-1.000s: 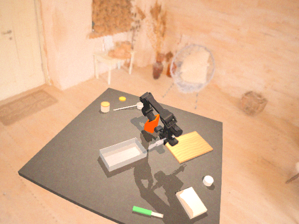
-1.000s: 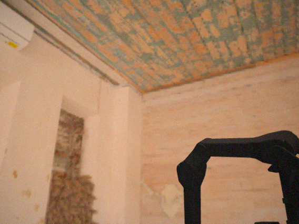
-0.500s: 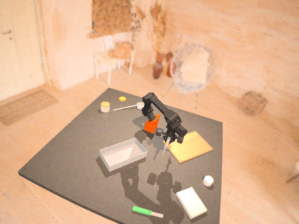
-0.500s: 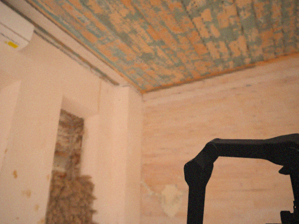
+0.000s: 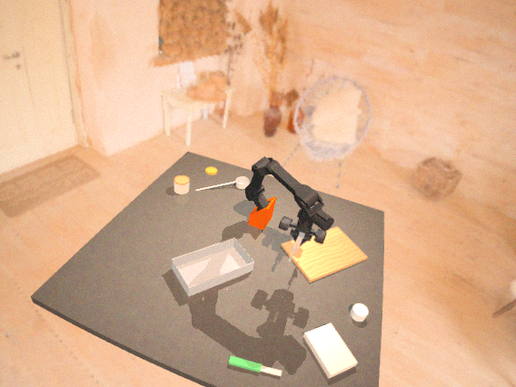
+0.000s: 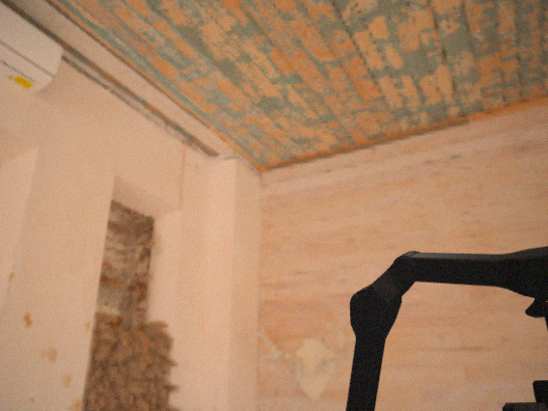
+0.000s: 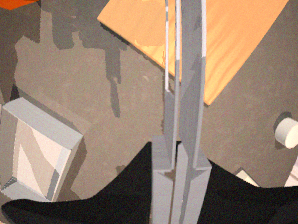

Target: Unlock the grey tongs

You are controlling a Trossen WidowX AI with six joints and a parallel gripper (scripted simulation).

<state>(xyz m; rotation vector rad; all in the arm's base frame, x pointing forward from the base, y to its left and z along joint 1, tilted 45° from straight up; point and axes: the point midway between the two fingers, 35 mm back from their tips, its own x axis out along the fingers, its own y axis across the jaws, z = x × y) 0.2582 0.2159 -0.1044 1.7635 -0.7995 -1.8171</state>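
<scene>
The black lock piece is 8 cm behind my gripper tip and 4 cm above it. From my gripper tip the other things lie so: white slab: 31 cm ahead, 24 cm to the left, 15 cm below; then roasting tin: 15 cm ahead, 30 cm to the right, 14 cm below; then wooden board: 19 cm behind, 13 cm to the left, 16 cm below.
</scene>
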